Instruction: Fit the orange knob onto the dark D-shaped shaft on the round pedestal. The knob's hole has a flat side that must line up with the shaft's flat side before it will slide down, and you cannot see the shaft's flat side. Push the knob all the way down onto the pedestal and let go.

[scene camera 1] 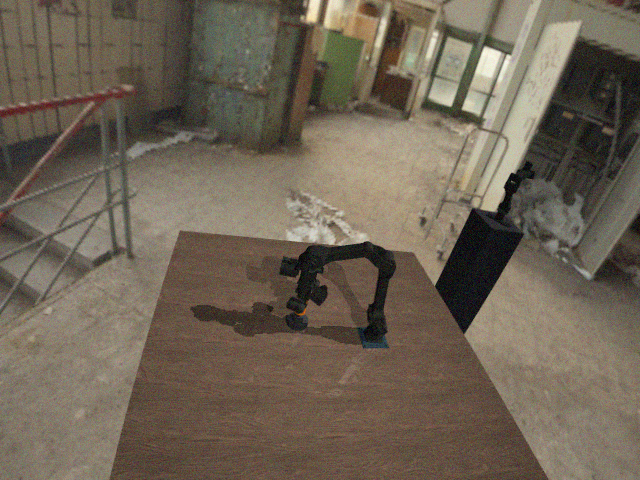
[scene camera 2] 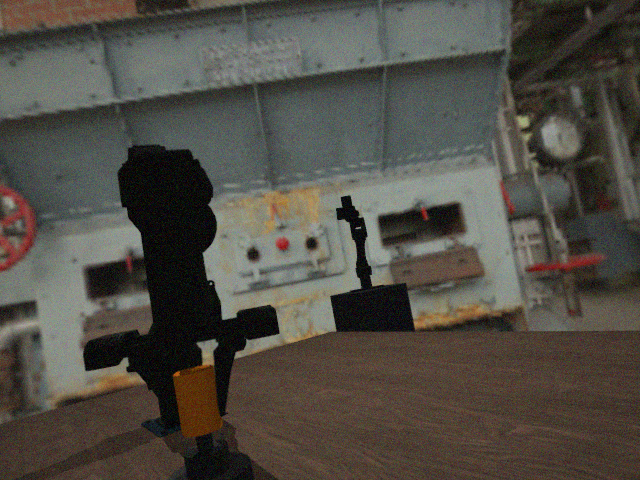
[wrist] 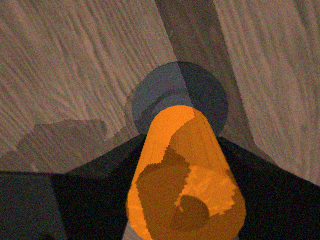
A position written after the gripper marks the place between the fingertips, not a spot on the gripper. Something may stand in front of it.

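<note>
A dark round pedestal [wrist: 180, 83] is visible, and so is an orange knob [scene camera 2: 195, 388] [wrist: 182, 178]. The knob is held by the gripper [scene camera 2: 201, 420] [scene camera 1: 300, 309] [wrist: 180, 142].
</note>
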